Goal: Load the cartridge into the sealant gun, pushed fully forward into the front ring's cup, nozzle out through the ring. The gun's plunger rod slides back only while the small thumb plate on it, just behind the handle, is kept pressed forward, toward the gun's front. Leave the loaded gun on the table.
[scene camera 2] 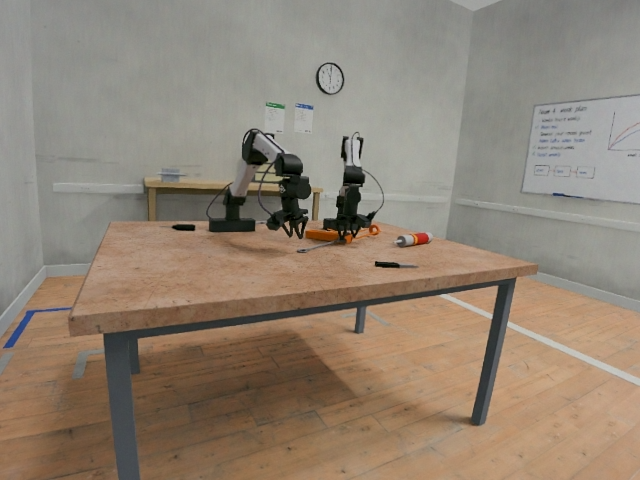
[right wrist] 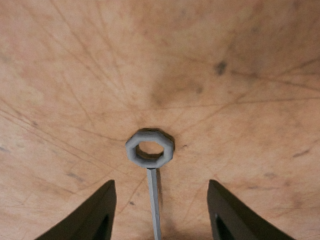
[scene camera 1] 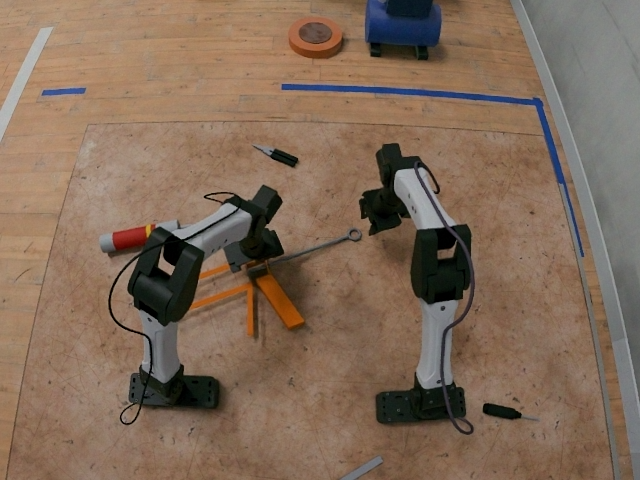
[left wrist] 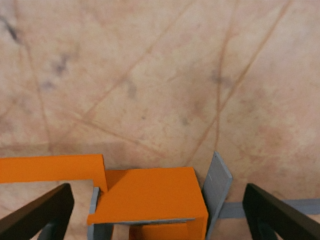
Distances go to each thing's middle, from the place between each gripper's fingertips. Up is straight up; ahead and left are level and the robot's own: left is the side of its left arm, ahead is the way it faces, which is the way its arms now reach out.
Right now my left hand (scene camera 1: 256,262) is 60 mm short of the cartridge (scene camera 1: 135,237), 300 mm to the right of it and 10 mm above it. The rest, counted from my left hand: orange sealant gun (scene camera 1: 275,295) 40 mm behind, 30 mm to the right, 10 mm below.
Right now my right hand (scene camera 1: 367,226) is 150 mm past the orange sealant gun, 250 mm to the right of it and 40 mm above it. From my right hand the other things lie so: cartridge: 50 mm behind, 570 mm to the left, 40 mm below.
